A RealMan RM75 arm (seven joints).
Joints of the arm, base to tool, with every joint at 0 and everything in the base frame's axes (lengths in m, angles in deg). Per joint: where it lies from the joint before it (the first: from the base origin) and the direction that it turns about. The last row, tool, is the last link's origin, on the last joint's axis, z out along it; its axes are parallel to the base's.
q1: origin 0 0 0.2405 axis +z
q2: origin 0 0 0 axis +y
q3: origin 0 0 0.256 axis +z
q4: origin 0 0 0 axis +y
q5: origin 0 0 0.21 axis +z
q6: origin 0 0 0 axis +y
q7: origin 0 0 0.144 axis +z
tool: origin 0 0 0
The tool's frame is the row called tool.
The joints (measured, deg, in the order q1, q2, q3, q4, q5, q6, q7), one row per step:
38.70, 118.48, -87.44, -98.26, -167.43, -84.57, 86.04
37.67, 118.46, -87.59, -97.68, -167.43, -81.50, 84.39
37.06, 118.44, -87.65, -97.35, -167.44, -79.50, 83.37
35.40, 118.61, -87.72, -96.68, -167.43, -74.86, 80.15
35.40, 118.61, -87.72, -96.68, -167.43, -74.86, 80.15
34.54, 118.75, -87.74, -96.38, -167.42, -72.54, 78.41
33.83, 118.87, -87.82, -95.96, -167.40, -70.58, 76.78
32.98, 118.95, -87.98, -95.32, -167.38, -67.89, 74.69
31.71, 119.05, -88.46, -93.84, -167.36, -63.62, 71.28
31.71, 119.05, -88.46, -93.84, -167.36, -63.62, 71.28
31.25, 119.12, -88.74, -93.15, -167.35, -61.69, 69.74
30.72, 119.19, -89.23, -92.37, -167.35, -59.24, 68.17
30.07, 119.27, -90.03, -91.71, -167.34, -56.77, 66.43
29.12, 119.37, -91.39, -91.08, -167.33, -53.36, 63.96
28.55, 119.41, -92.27, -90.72, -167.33, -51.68, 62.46
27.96, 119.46, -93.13, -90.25, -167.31, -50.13, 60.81
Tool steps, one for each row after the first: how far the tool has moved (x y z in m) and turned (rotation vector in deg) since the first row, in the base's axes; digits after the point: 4 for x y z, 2 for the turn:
0.0033, 0.0036, -0.0003, 0.60, -0.12, 1.89
0.0050, 0.0060, -0.0001, 1.10, -0.18, 3.16
0.0098, 0.0104, 0.0000, 1.95, -0.73, 6.43
0.0098, 0.0104, 0.0000, 1.95, -0.73, 6.43
0.0121, 0.0122, 0.0000, 2.39, -1.09, 8.11
0.0146, 0.0137, -0.0005, 2.60, -1.59, 9.52
0.0176, 0.0161, -0.0011, 2.97, -2.34, 11.44
0.0238, 0.0196, -0.0037, 3.24, -3.90, 14.30
0.0238, 0.0196, -0.0037, 3.24, -3.90, 14.30
0.0258, 0.0211, -0.0053, 3.32, -4.64, 15.71
0.0273, 0.0228, -0.0075, 3.54, -5.37, 17.45
0.0284, 0.0235, -0.0108, 3.55, -6.30, 19.45
0.0285, 0.0236, -0.0158, 3.52, -7.67, 22.54
0.0291, 0.0230, -0.0192, 3.24, -8.63, 24.20
0.0306, 0.0221, -0.0231, 2.78, -9.73, 25.73

